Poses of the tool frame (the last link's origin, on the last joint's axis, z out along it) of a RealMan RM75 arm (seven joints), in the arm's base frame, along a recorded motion.
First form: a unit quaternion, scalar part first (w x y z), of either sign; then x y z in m.
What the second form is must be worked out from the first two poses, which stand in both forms.
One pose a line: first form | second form
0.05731, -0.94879, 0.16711, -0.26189, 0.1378, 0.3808, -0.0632 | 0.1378, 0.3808, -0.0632, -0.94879, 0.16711, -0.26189, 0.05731
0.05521, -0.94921, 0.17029, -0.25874, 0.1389, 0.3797, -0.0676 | 0.1389, 0.3797, -0.0676, -0.94921, 0.17029, -0.25874, 0.05521
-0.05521, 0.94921, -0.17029, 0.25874, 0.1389, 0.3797, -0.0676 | 0.1389, 0.3797, -0.0676, -0.94921, 0.17029, -0.25874, 0.05521
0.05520, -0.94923, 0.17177, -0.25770, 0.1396, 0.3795, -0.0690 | 0.1396, 0.3795, -0.0690, -0.94923, 0.17177, -0.25770, 0.05520
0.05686, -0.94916, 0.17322, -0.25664, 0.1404, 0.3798, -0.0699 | 0.1404, 0.3798, -0.0699, -0.94916, 0.17322, -0.25664, 0.05686
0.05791, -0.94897, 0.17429, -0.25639, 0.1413, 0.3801, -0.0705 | 0.1413, 0.3801, -0.0705, -0.94897, 0.17429, -0.25639, 0.05791
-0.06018, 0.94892, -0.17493, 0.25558, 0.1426, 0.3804, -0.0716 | 0.1426, 0.3804, -0.0716, -0.94892, 0.17493, -0.25558, 0.06018
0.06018, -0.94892, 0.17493, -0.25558, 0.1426, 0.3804, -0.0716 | 0.1426, 0.3804, -0.0716, -0.94892, 0.17493, -0.25558, 0.06018
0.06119, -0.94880, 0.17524, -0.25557, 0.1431, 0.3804, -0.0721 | 0.1431, 0.3804, -0.0721, -0.94880, 0.17524, -0.25557, 0.06119
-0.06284, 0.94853, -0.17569, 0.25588, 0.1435, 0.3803, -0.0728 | 0.1435, 0.3803, -0.0728, -0.94853, 0.17569, -0.25588, 0.06284
